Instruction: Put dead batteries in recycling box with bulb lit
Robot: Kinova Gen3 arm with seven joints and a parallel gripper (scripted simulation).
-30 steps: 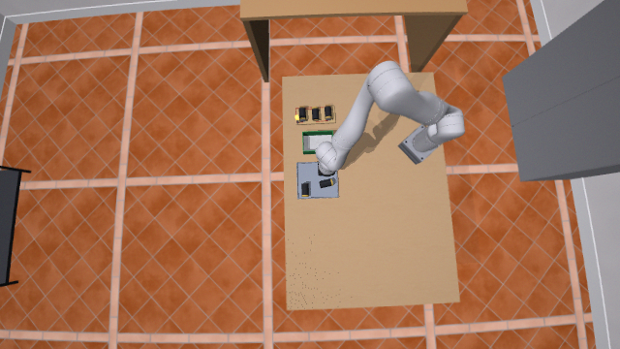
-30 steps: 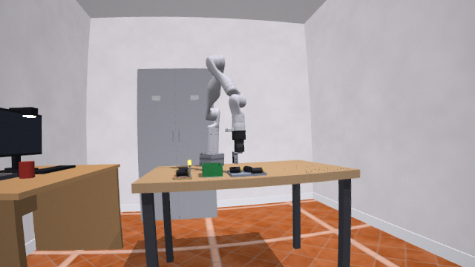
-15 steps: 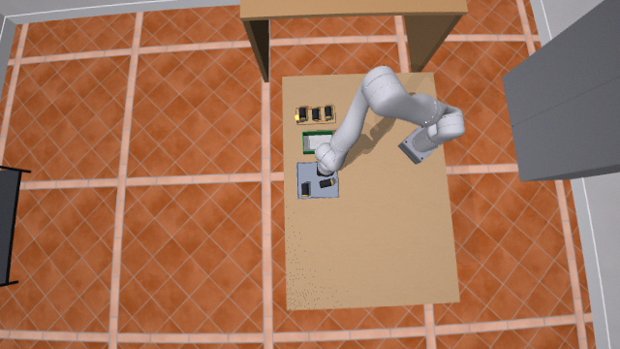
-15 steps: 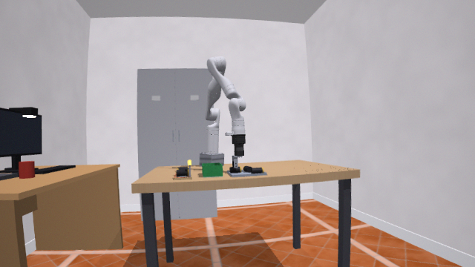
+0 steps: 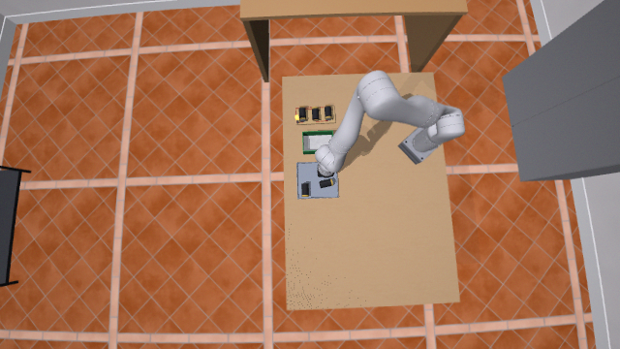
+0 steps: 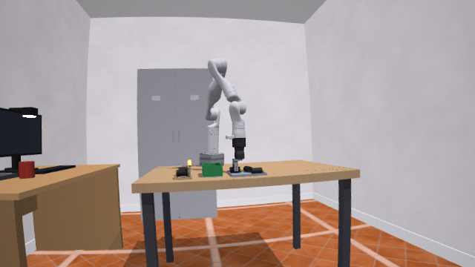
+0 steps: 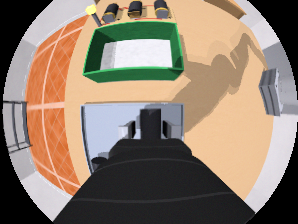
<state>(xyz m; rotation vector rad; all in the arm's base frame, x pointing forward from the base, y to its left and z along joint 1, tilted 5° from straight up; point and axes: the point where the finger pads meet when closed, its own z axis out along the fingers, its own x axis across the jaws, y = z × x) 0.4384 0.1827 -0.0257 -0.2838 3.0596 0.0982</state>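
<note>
The green recycling box is 5 cm ahead of my hand, 12 cm to the right of it and 2 cm below it. From my hand the other things lie so: grey tray 3 cm ahead, 6 cm to the left, 3 cm below.
</note>
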